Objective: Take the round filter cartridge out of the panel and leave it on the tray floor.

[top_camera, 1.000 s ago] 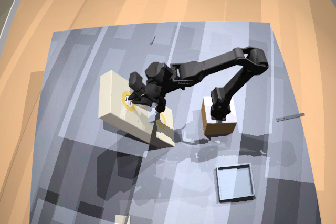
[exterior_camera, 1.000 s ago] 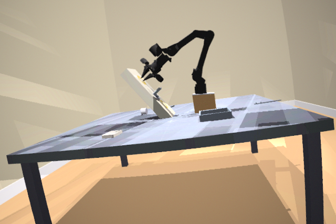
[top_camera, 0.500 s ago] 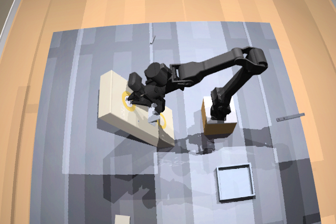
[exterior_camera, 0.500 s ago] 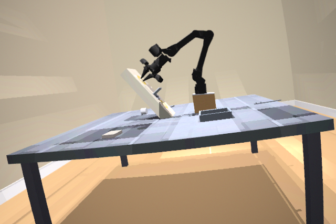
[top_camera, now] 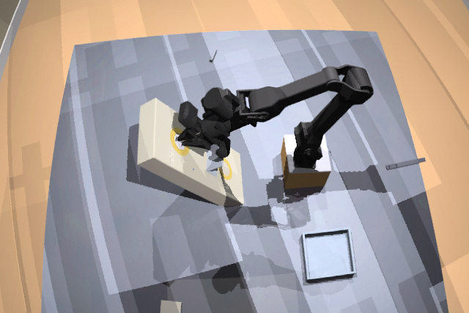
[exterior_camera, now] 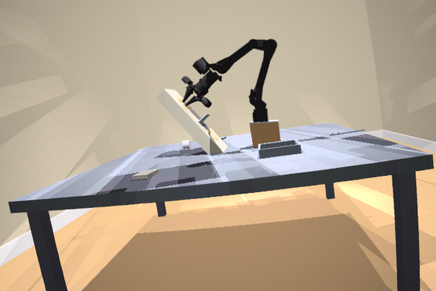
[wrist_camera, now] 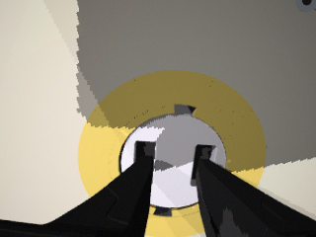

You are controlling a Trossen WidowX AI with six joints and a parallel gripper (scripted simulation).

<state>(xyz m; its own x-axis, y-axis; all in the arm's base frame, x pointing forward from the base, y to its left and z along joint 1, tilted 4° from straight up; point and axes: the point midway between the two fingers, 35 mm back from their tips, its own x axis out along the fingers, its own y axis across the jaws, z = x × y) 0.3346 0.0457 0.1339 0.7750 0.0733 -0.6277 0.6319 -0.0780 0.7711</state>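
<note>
My gripper tip is now 1 cm short of the filter cartridge and 1 cm above it. Also, from my gripper tip: service panel: 3 cm behind, 8 cm below; small cream block: 1 cm ahead, 45 cm to the left, 24 cm below; grey bracket: 8 cm behind, 1 cm to the right, 10 cm below.
</note>
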